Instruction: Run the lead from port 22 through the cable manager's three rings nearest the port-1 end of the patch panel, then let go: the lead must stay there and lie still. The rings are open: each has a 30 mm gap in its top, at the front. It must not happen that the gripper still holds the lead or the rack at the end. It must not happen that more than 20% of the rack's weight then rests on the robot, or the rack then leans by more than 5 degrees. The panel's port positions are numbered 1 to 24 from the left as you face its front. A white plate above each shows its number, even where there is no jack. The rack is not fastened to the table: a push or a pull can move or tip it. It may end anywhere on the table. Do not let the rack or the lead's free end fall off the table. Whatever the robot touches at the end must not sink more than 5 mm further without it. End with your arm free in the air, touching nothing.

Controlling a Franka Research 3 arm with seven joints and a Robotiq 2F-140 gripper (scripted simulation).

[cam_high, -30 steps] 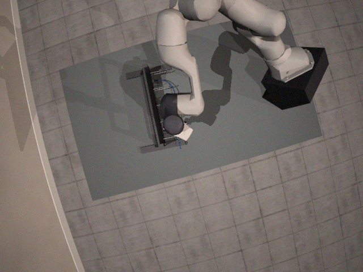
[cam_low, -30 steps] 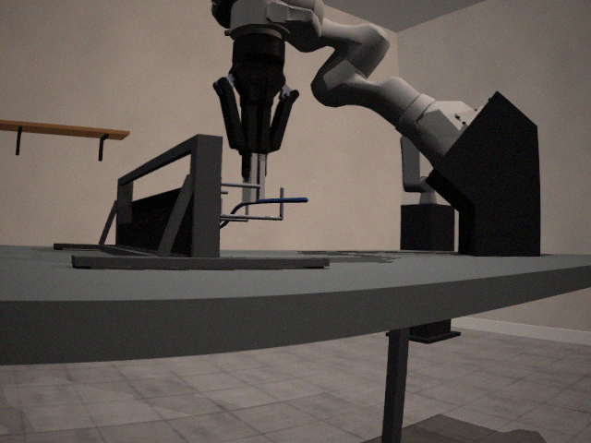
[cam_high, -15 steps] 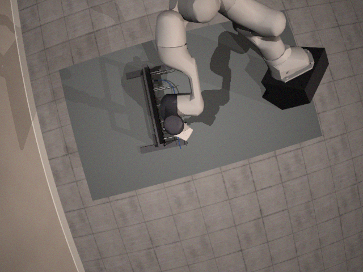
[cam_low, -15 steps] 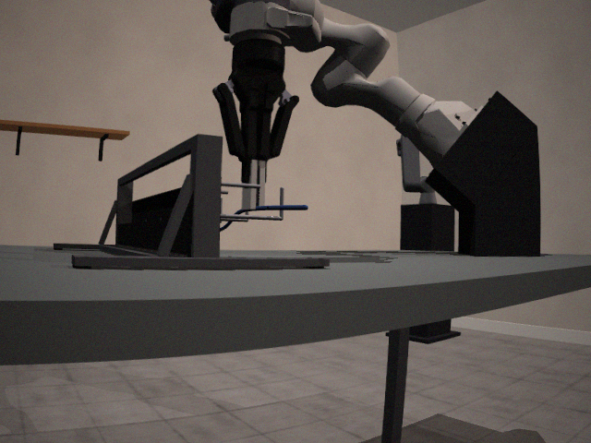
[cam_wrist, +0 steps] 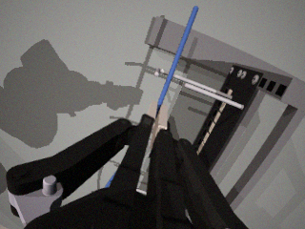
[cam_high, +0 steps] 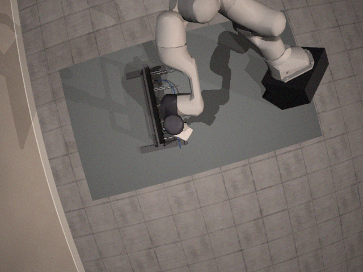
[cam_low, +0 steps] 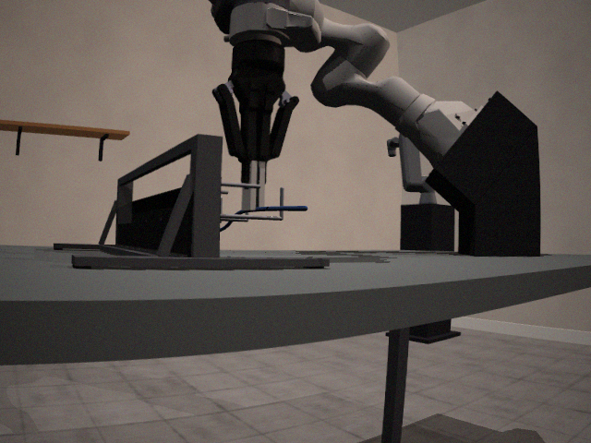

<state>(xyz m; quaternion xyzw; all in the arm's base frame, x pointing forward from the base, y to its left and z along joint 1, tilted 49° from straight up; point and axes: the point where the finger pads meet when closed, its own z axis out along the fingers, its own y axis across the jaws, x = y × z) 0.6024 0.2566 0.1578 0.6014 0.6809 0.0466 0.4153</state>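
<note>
My gripper is now 160 mm to the left of the rack, 90 mm short of it and 30 mm above it.
</note>
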